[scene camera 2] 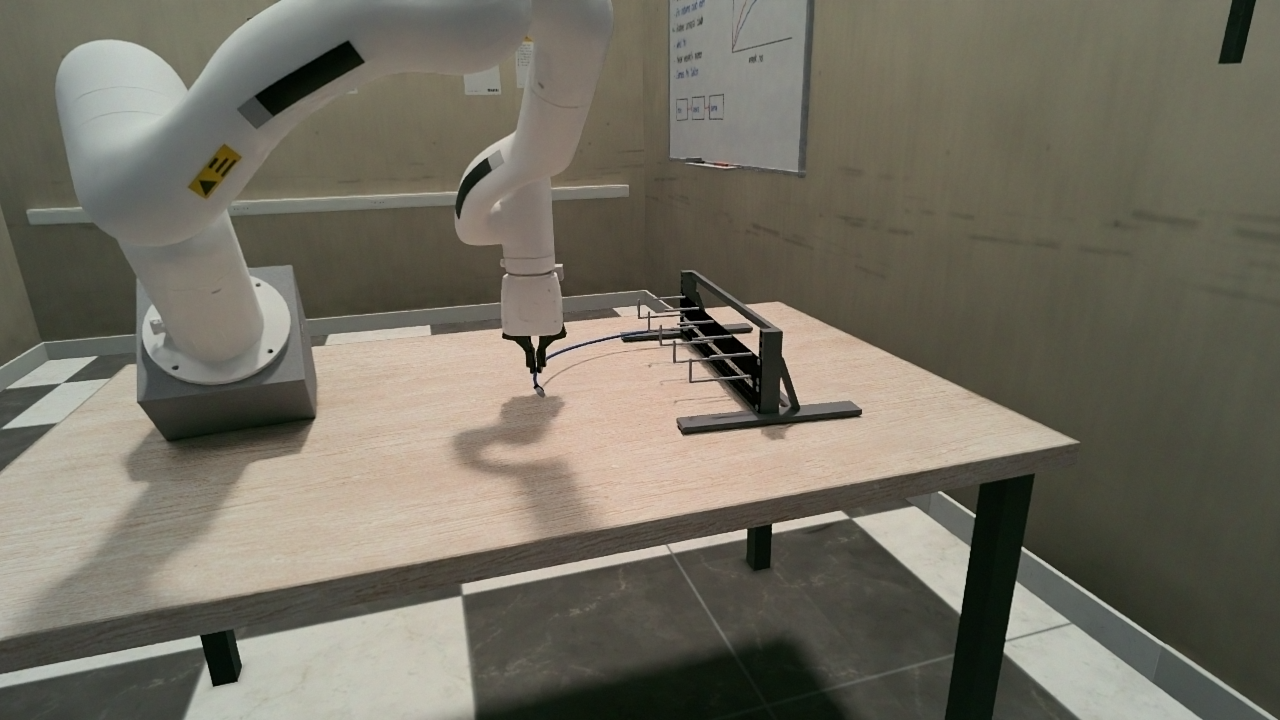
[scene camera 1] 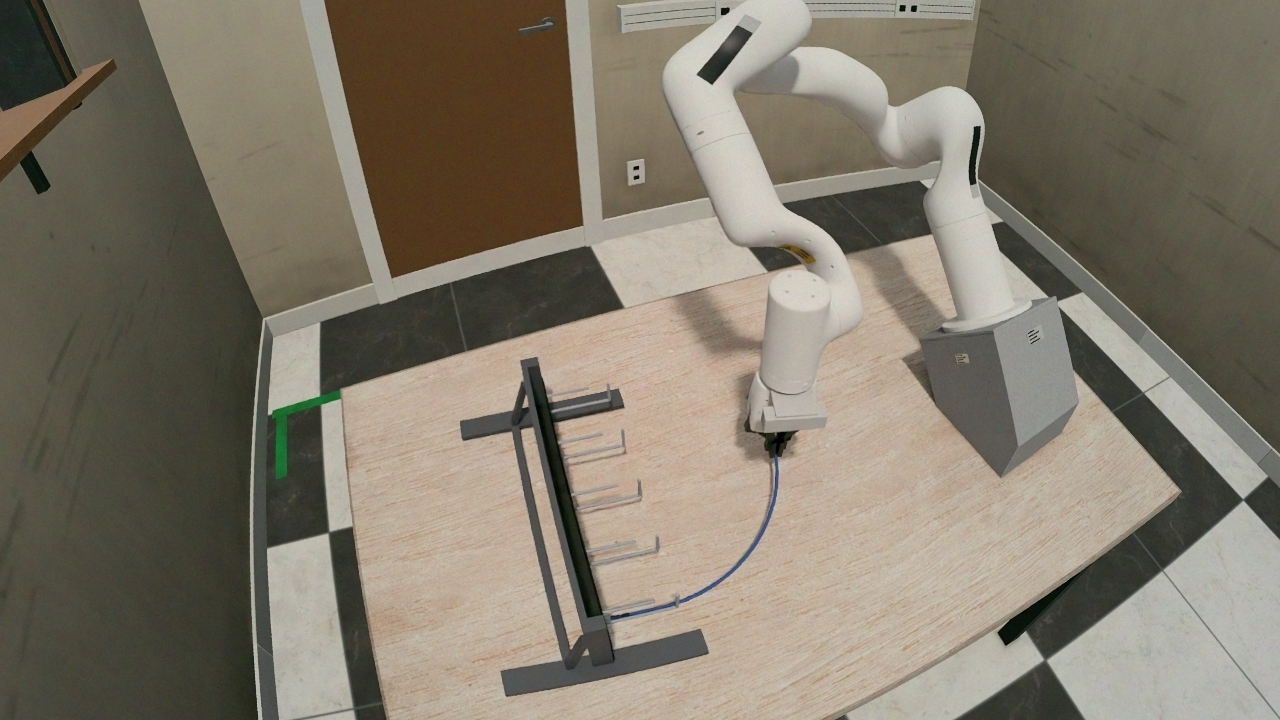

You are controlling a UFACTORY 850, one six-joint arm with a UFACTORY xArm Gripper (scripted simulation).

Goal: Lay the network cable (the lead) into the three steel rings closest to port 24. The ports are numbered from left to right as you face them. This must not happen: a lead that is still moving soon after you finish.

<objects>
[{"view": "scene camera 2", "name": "my gripper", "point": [536,371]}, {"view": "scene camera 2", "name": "dark patch panel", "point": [755,379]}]
</objects>
